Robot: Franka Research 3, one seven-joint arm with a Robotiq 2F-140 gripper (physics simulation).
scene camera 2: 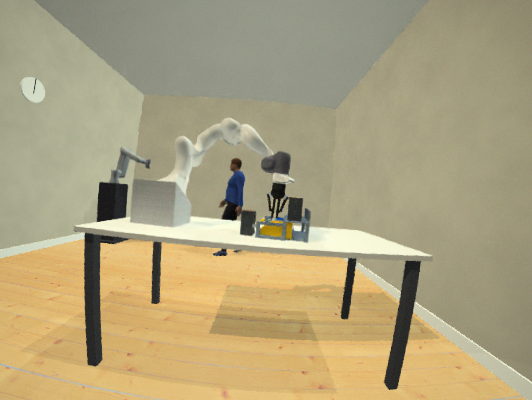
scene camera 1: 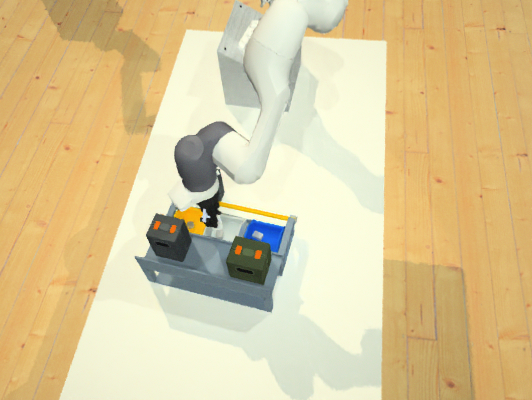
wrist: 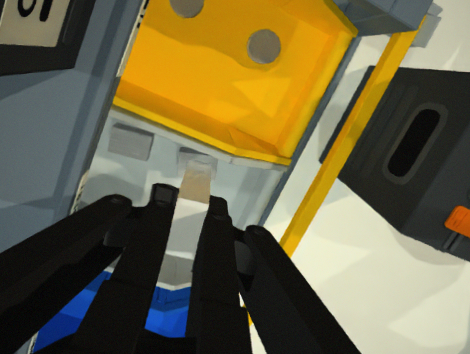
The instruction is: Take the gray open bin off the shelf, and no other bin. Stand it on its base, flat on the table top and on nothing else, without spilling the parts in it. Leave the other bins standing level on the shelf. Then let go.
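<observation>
The gray open bin (scene camera 1: 232, 228) (wrist: 240, 190) sits in the shelf (scene camera 1: 207, 252) (wrist: 45, 135) between the yellow bin (scene camera 1: 182, 218) (scene camera 2: 270, 229) (wrist: 215, 75) and the blue bin (scene camera 1: 270, 234) (wrist: 167, 317). Two gray parts show inside it in the wrist view, one of them partly behind the fingertips. My gripper (scene camera 1: 215, 229) (scene camera 2: 276, 215) (wrist: 195, 182) is shut with nothing between its fingers. It points down over the gray bin, with its tips at or inside the bin near the yellow bin's side. Whether they touch a part or the bin is unclear.
A dark case (scene camera 1: 168, 243) (scene camera 2: 295, 209) and a green case (scene camera 1: 248, 264) stand on the shelf's upper board. A yellow bar (scene camera 1: 252, 210) (wrist: 325, 175) runs along the bins' open side. Another dark case (scene camera 2: 248, 223) (wrist: 370, 170) stands on the table beyond it.
</observation>
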